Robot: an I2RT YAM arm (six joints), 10 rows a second.
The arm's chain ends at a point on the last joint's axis. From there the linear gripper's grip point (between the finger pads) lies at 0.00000 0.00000 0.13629 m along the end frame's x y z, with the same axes.
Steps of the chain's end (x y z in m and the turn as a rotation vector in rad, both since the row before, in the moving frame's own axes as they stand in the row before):
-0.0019 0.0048 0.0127 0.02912 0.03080 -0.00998
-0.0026 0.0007 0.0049 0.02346 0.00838 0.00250
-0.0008 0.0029 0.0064 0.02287 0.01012 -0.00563
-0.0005 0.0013 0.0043 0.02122 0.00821 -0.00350
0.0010 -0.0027 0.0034 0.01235 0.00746 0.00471
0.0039 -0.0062 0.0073 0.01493 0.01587 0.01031
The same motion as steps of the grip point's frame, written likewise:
0.0023 0.0008 0.0126 0.02912 0.03080 -0.00998
-0.0015 -0.0025 0.0049 0.02346 0.00838 0.00250
0.0006 -0.0002 0.0064 0.02287 0.01012 -0.00563
0.0006 -0.0016 0.0043 0.02122 0.00821 -0.00350
0.0020 -0.0044 0.0034 0.01235 0.00746 0.00471
0.0061 -0.0082 0.0073 0.01493 0.01587 0.01031

